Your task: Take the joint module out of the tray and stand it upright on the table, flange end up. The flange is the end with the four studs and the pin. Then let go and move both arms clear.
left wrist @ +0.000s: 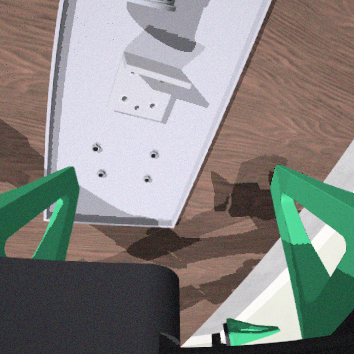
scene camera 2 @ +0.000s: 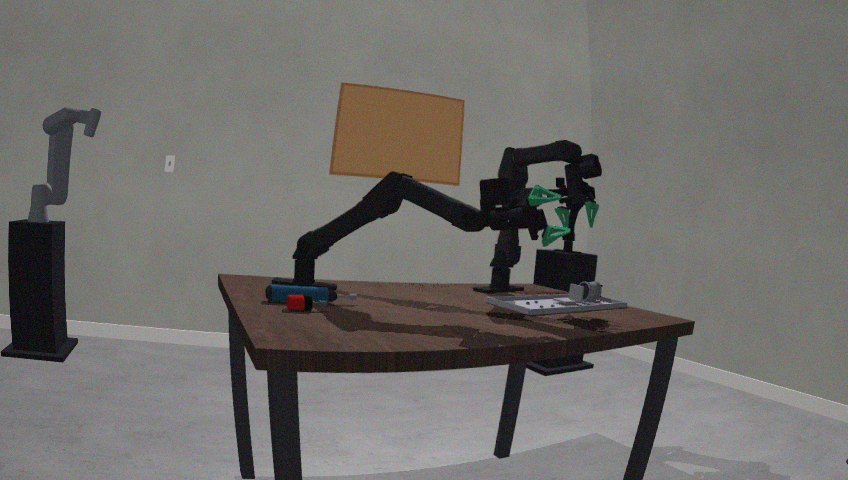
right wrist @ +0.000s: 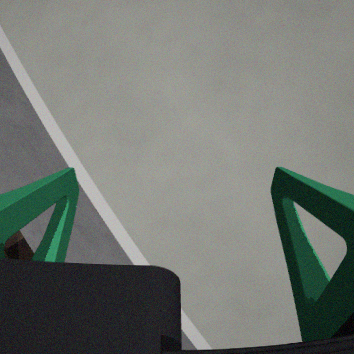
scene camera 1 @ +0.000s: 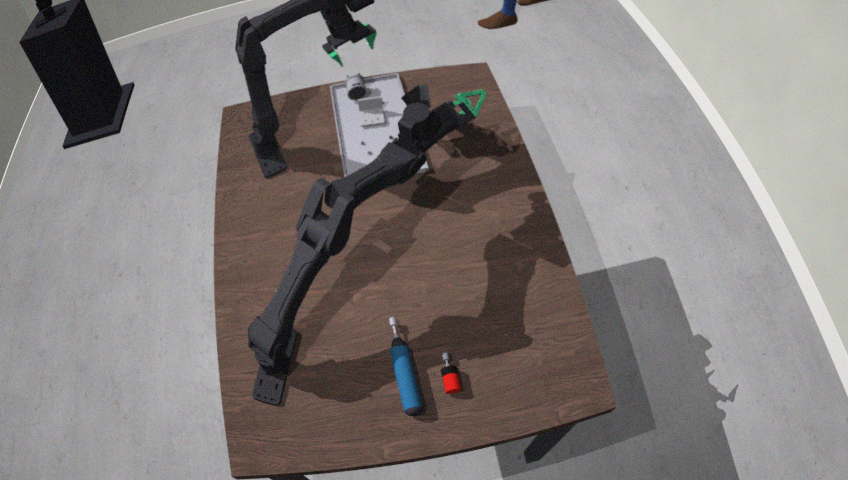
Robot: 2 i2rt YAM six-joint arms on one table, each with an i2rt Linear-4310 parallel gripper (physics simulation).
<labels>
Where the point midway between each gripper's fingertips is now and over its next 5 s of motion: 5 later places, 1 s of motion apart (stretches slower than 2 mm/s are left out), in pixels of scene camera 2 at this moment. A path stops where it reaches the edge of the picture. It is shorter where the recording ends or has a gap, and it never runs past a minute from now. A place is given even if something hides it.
My left gripper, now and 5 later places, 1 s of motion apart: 578,229; 590,221; 588,234; 593,243; 591,268; 588,293
My right gripper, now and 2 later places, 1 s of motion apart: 566,214; 466,207; 416,197
</labels>
